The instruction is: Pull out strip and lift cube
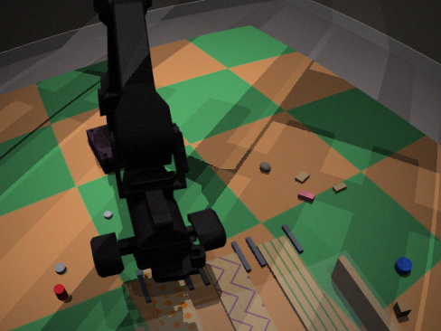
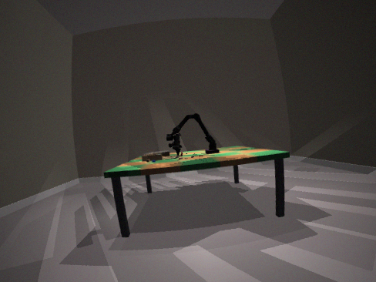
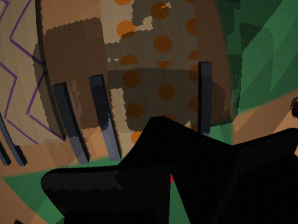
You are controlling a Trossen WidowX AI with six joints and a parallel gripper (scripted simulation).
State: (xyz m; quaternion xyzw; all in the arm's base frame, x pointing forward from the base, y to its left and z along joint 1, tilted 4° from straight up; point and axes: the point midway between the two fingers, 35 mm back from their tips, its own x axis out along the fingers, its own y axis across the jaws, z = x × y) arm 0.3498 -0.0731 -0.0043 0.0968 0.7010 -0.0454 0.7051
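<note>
My gripper tip is 90 mm short of the orange-dotted strip and 20 mm to the left of it. Also, from my gripper tip: pink block: 20 mm behind, 300 mm to the left; then blue cylinder: 210 mm ahead, 340 mm to the left; then grey pebble: 130 mm behind, 290 mm to the left.
</note>
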